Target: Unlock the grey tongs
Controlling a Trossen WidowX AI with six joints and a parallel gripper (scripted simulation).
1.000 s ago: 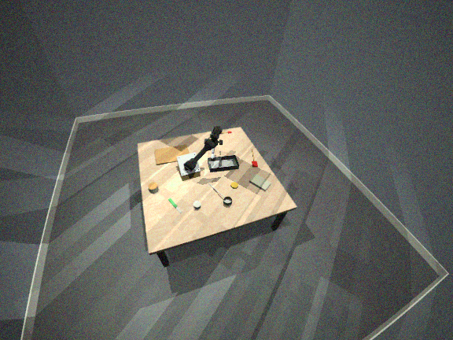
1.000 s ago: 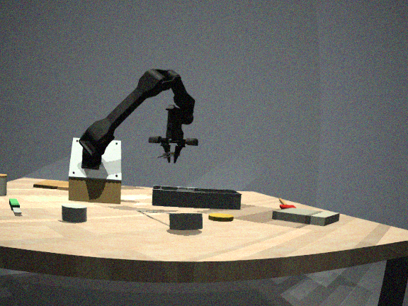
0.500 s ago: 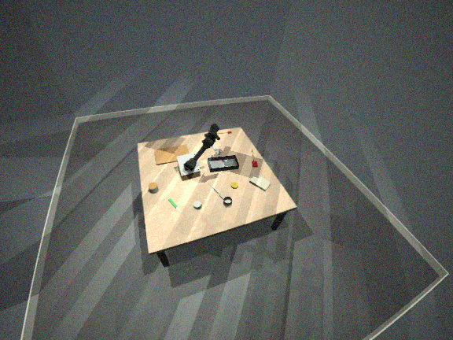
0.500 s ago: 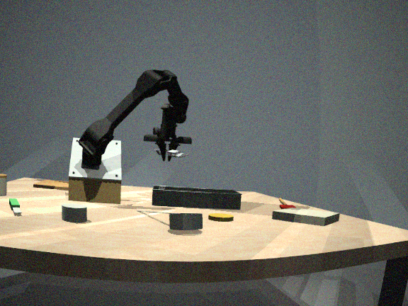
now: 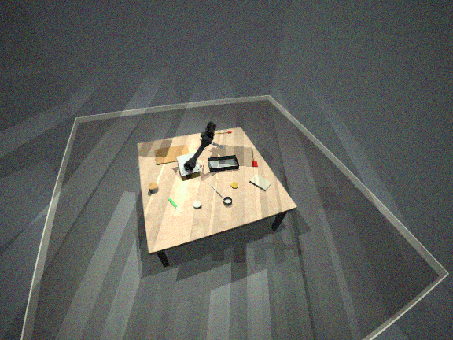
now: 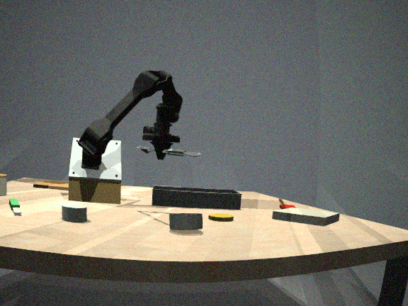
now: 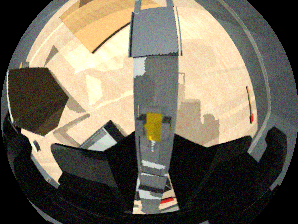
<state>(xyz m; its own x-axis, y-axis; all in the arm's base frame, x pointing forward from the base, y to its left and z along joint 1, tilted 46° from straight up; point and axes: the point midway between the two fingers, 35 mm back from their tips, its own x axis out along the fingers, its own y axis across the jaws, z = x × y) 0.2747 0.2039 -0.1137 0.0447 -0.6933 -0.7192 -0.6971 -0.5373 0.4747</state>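
The yellow lock piece is 4 cm above my gripper tip, 2 cm behind it and 1 cm to the left of it. The rest, counted from my gripper tip: wooden board (36 cm behind, 15 cm below, 13 cm to the left); then roasting tin (19 cm to the right, 13 cm below, 10 cm ahead); then red-headed tool (46 cm ahead, 22 cm to the right, 15 cm below).
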